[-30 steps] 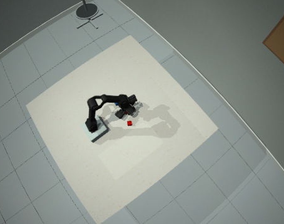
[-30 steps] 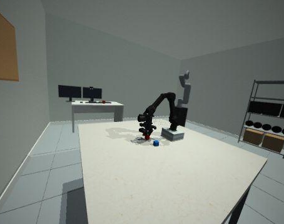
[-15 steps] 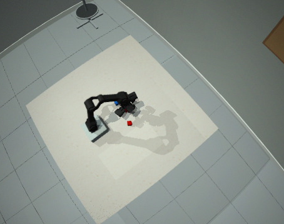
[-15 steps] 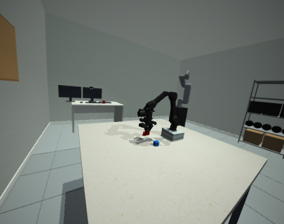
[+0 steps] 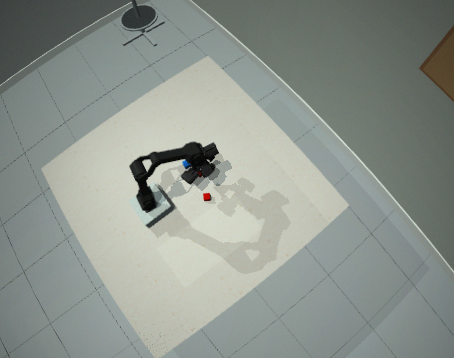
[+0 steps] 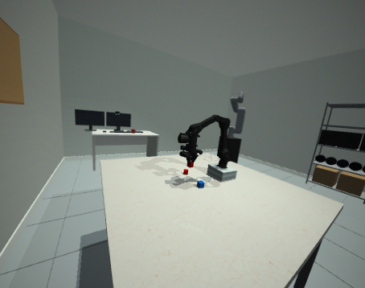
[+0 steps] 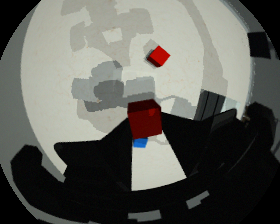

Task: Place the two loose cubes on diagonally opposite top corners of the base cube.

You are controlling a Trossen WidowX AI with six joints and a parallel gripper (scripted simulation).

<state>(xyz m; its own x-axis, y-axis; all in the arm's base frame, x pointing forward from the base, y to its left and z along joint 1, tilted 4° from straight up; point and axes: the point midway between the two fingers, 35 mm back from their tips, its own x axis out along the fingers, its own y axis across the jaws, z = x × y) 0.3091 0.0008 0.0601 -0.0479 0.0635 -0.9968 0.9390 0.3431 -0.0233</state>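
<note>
The blue base cube is 11 cm to the left of my gripper tip, 10 cm below it and 3 cm behind it. From my gripper tip the other things lie so: red cube 10 cm to the right, 10 cm below, 3 cm behind.
</note>
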